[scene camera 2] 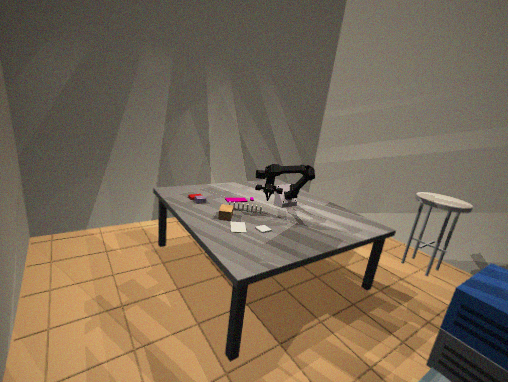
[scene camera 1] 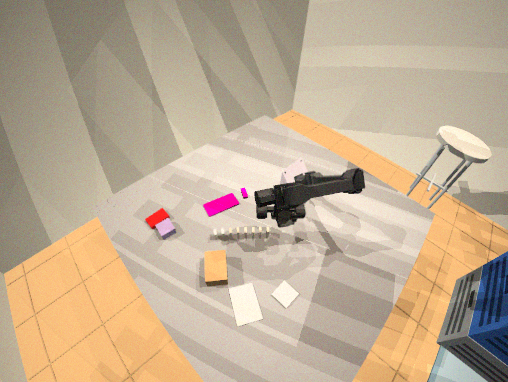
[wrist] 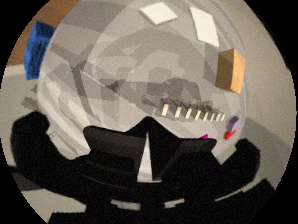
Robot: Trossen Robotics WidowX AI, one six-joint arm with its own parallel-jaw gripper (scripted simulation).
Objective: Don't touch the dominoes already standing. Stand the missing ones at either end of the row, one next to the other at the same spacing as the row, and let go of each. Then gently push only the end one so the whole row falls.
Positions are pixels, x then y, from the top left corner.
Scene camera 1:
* my gripper: 278,222
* orange box: 215,262
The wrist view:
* my gripper: 148,119
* orange box: 231,65
